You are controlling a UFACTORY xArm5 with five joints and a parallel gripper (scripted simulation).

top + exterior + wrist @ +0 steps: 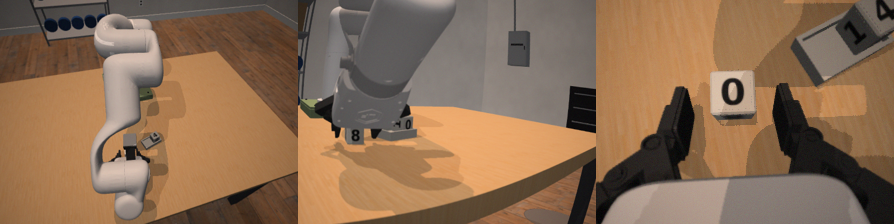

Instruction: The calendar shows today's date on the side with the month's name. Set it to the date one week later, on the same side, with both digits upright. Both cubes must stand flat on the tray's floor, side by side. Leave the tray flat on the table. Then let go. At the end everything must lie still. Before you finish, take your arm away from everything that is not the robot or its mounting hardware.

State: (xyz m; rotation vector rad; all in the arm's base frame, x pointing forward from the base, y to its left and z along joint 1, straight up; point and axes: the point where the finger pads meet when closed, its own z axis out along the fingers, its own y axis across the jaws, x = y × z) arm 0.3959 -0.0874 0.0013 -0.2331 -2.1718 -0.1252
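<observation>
Right now my hand is 2 cm past the digit cube and 2 cm above it. Round my hand: tray 4 cm behind, 11 cm to the left, 2 cm below.
</observation>
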